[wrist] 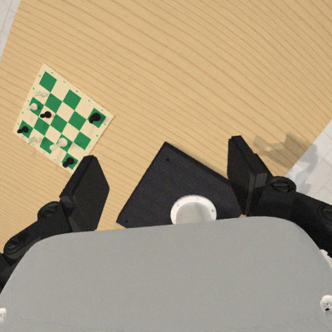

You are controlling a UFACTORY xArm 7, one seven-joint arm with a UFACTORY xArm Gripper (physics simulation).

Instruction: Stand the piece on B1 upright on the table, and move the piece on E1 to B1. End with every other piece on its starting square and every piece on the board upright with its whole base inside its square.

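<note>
The green and cream chessboard (110, 116) lies at the left of the wrist view, small and turned at an angle. Black pieces show near its right corner (95, 118), mid-left (46, 115), at the left edge (23, 129) and near the bottom corner (68, 161). Pale pieces show at the upper left (41, 93), left (34, 107), lower left (34, 140) and lower middle (60, 144). The last looks elongated, but I cannot tell surely which piece lies down. The square labels are too small to read. My gripper (163, 163) is wide open and empty, high above the table, right of the board.
The wooden table (175, 60) spans the view. The black base plate (155, 185) with a white round mount (194, 210) lies below and between the fingers. The table edge and pale tiled floor (320, 155) show at the right, with the gripper's shadow near that edge.
</note>
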